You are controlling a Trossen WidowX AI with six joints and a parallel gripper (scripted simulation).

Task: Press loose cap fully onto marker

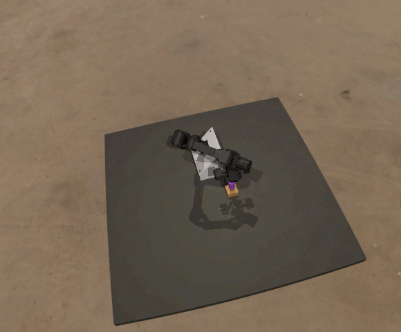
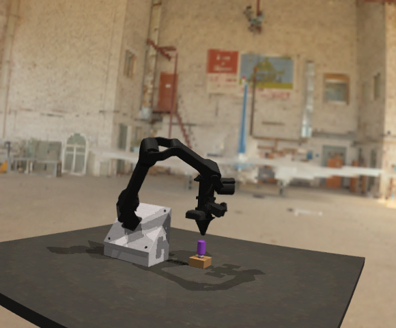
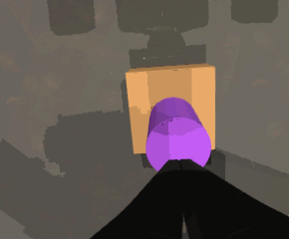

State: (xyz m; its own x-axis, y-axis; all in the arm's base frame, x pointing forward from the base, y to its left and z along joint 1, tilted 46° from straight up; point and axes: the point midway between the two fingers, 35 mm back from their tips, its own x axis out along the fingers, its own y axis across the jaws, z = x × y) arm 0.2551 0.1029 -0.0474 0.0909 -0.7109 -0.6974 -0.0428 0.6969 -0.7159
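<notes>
Now: the purple cap 50 mm below my gripper tip.
</notes>
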